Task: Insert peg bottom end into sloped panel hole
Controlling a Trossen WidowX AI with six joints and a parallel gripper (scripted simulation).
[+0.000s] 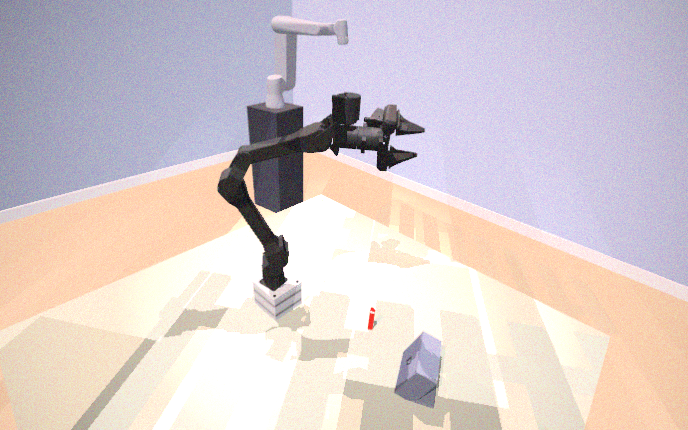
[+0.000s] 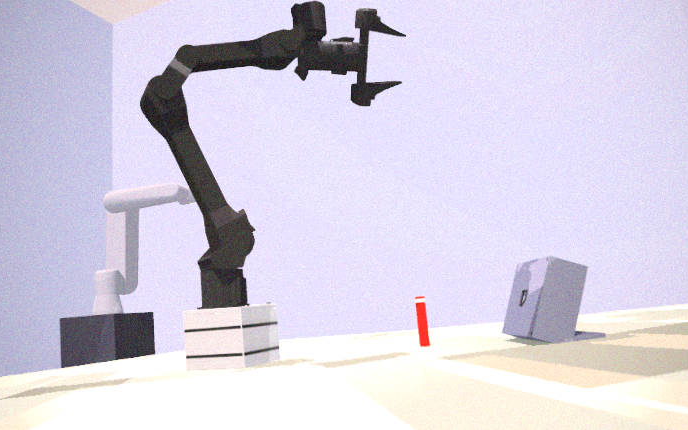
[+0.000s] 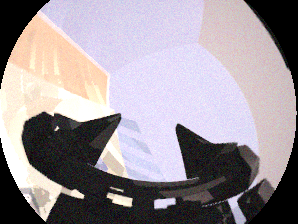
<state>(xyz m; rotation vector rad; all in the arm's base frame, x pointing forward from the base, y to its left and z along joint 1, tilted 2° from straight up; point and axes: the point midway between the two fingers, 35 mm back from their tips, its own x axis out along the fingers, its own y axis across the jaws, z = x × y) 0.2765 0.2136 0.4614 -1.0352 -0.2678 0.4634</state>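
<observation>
Right now the red peg is 1 cm behind my gripper tip, 12 cm to the right of it and 50 cm below it. The rest, counted from my gripper tip: grey sloped panel (17 cm ahead, 20 cm to the right, 50 cm below).
</observation>
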